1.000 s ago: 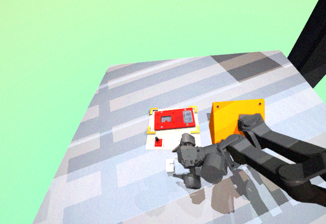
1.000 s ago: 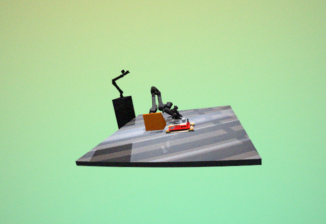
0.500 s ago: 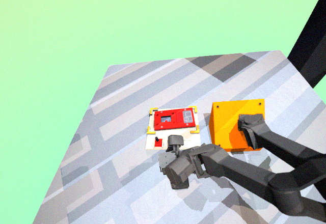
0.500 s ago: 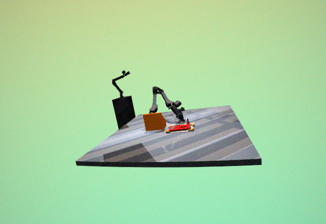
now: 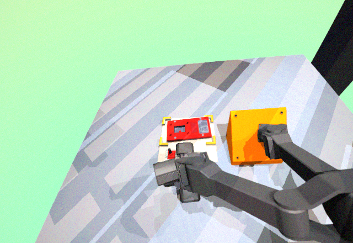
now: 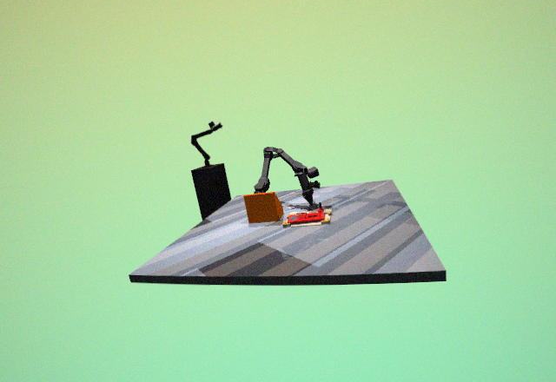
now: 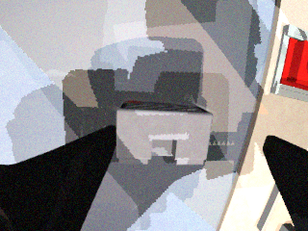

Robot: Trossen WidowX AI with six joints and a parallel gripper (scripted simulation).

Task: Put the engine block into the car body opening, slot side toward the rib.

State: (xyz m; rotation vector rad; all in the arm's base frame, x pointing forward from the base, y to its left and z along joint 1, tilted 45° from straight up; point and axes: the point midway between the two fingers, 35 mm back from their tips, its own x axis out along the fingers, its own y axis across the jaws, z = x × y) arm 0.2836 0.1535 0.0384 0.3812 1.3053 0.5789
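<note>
Right now my gripper tip is 20 mm to the right of the grey engine block.
</note>
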